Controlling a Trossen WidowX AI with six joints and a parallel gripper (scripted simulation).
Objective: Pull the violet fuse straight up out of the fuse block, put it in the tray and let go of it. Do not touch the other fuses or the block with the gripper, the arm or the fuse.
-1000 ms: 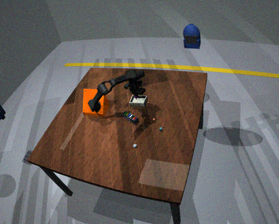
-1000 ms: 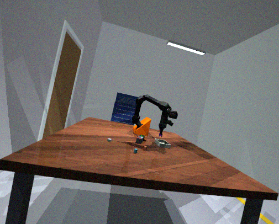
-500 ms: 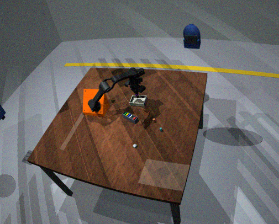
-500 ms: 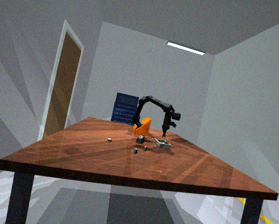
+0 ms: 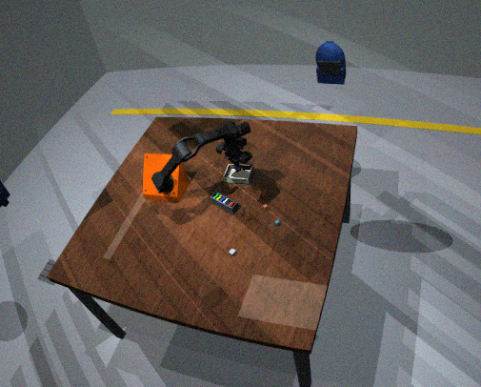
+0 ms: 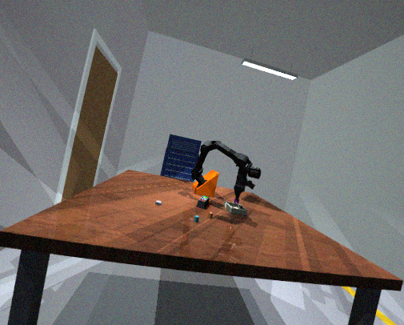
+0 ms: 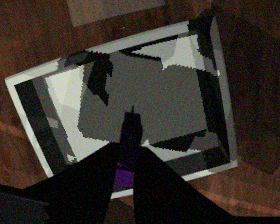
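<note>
The tray is 6 cm below my gripper tip. The rest, counted from my gripper tip: teal fuse (23 cm ahead, 31 cm to the right, 6 cm below); orange fuse (17 cm ahead, 22 cm to the right, 5 cm below).
</note>
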